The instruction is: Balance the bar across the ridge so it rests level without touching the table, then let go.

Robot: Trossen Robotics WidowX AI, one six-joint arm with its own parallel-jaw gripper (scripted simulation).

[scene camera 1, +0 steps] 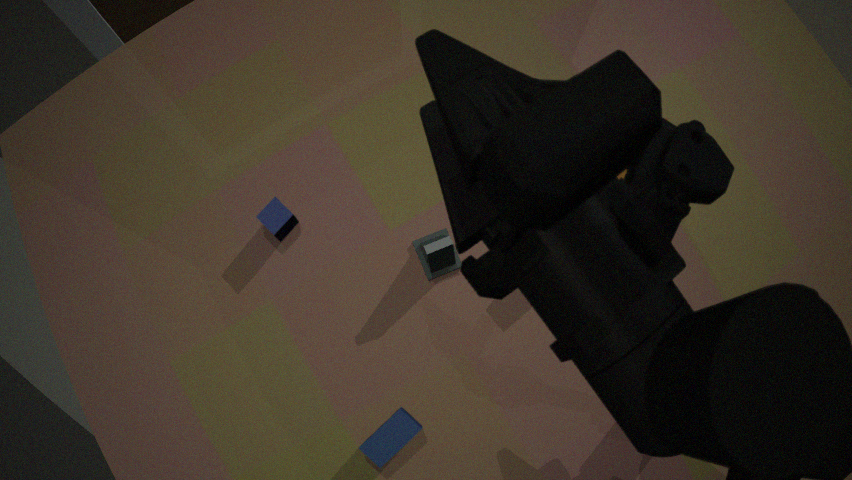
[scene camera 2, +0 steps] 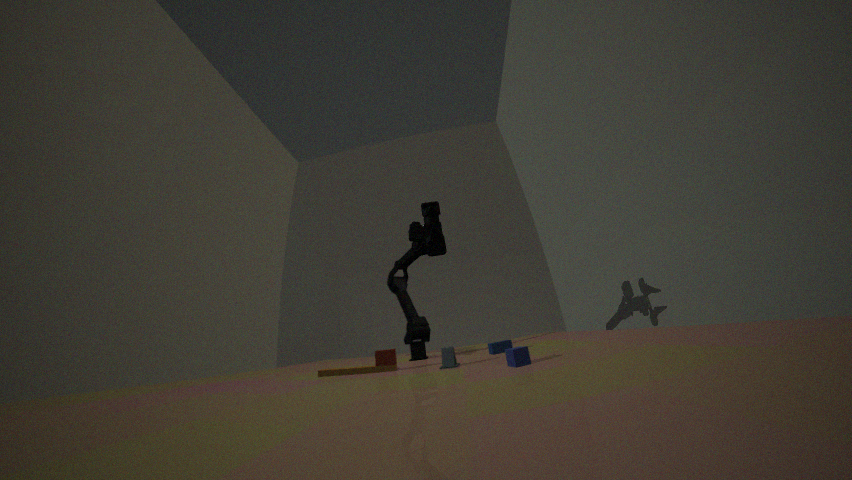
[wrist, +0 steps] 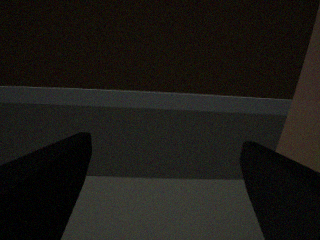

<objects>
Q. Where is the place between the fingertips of my gripper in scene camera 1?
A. At 425,73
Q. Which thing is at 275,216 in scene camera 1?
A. A blue cube.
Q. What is my gripper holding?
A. Nothing.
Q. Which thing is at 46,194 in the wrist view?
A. My gripper.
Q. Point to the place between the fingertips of my gripper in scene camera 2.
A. At 432,216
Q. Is my gripper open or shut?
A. Open.
</objects>
